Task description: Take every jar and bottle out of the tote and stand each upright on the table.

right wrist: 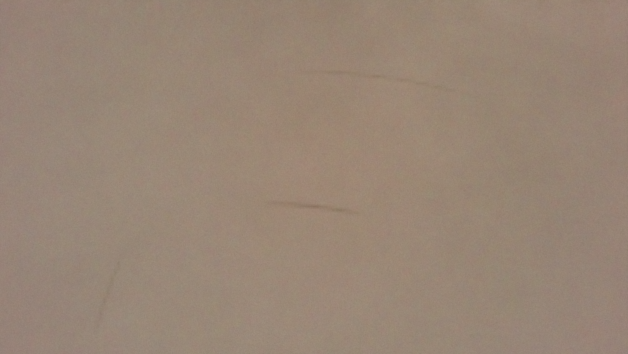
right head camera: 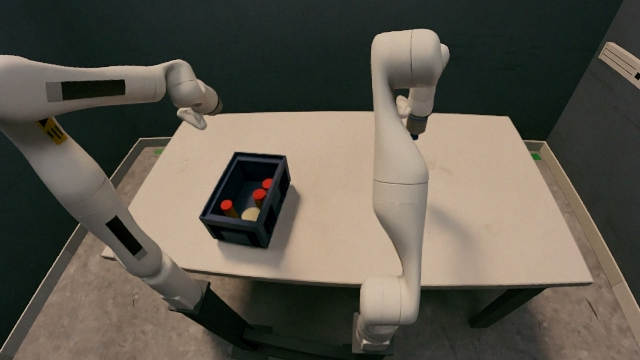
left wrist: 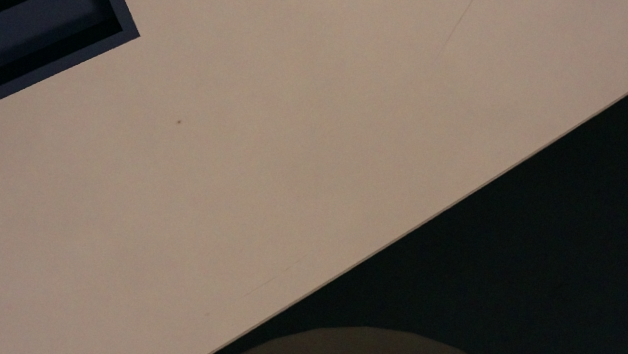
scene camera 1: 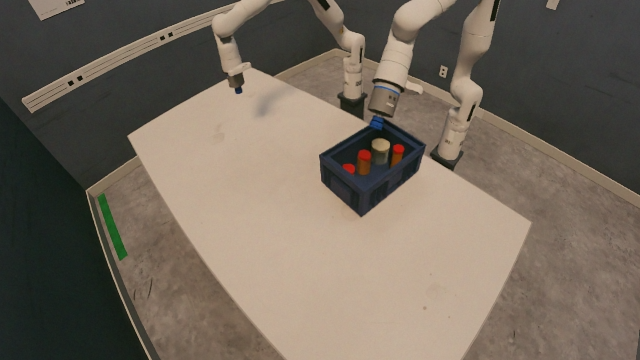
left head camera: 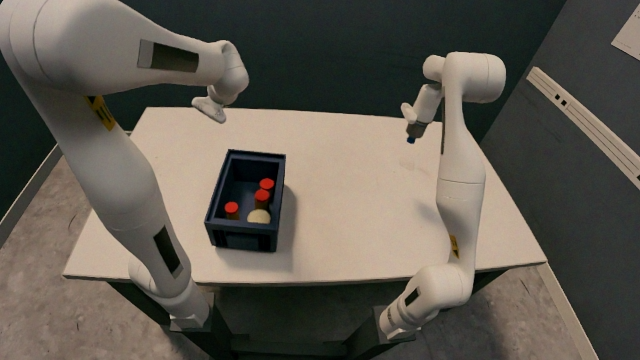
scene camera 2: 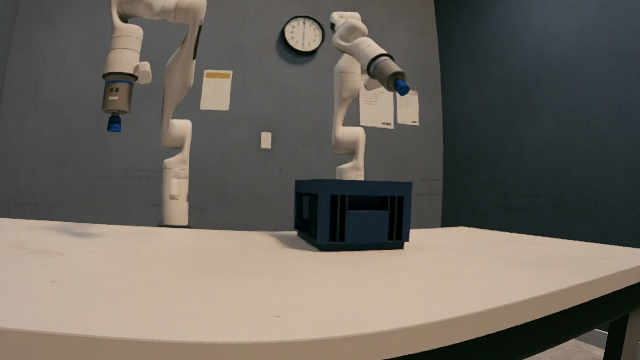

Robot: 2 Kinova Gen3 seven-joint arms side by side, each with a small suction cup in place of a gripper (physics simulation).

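Frame: origin at the left arm's base, x ahead, y left, z up, level; centimetres.
Seen in the pictures: left hand, its tool point: (scene camera 1: 375,128) (scene camera 2: 404,90); right hand, its tool point: (right head camera: 413,137) (scene camera 1: 239,92) (left head camera: 410,141) (scene camera 2: 113,131); left arm's base, origin of its link: (right head camera: 188,294) (scene camera 1: 447,152) (left head camera: 192,311); right arm's base, origin of its link: (scene camera 1: 352,94) (left head camera: 394,322) (scene camera 2: 174,223).
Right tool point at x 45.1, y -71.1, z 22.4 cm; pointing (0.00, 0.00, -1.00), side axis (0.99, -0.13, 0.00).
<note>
Offsets run from my right tool point to a thing's top centre. Level surfaces: height alone.
A dark blue tote @(dx -12.3, dy +54.9, dz -7.7 cm) (left head camera: 216,200) (right head camera: 212,192) (scene camera 1: 362,200) (scene camera 2: 370,188) (left wrist: 131,20) stands on the table. Inside it, three red-capped amber bottles stand: one bottle @(dx -19.4, dy +59.8, dz -9.3 cm) (left head camera: 232,209) (right head camera: 228,207) (scene camera 1: 397,156), a second bottle @(dx -12.4, dy +51.0, dz -12.5 cm) (left head camera: 261,199) (right head camera: 259,197) (scene camera 1: 364,162) and a third bottle @(dx -5.5, dy +49.4, dz -15.1 cm) (left head camera: 267,185) (right head camera: 267,184) (scene camera 1: 348,169). A jar @(dx -21.0, dy +52.0, dz -13.2 cm) (left head camera: 259,216) (right head camera: 250,214) (scene camera 1: 380,150) with a cream lid stands beside them. My left suction gripper (scene camera 1: 377,123) (scene camera 2: 401,87) is tilted high above the table, holding nothing. My right suction gripper (left head camera: 411,140) (right head camera: 414,136) (scene camera 1: 238,90) (scene camera 2: 114,125) points down above the table, holding nothing.
The white table @(dz -22.4 cm) (left head camera: 350,225) (right head camera: 325,240) (scene camera 1: 280,240) (scene camera 2: 225,290) (left wrist: 300,150) carries the tote left of its middle in the head camera views. The tote's walls rise around the bottles and jar. Dark walls stand behind the table.
</note>
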